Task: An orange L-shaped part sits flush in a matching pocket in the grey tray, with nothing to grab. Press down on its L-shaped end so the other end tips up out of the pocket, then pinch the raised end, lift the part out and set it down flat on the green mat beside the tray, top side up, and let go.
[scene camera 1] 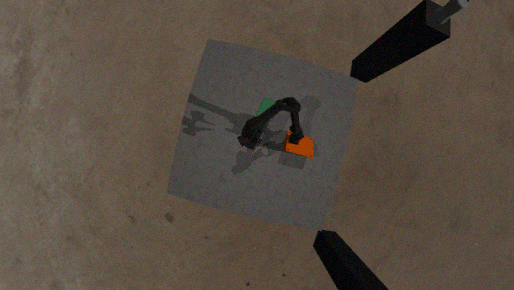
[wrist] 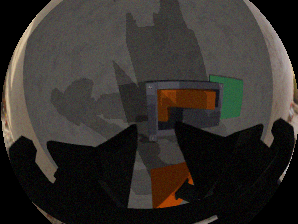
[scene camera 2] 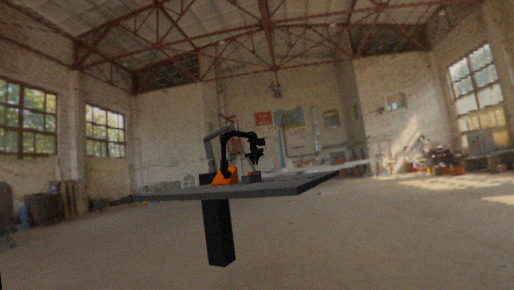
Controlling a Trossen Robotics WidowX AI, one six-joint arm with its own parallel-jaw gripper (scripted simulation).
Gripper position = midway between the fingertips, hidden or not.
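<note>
My own gripper (wrist: 156, 127) is visible to me here. I can see an orange L-shaped part (wrist: 196, 98) too, as well as a green mat (wrist: 232, 88).
</note>
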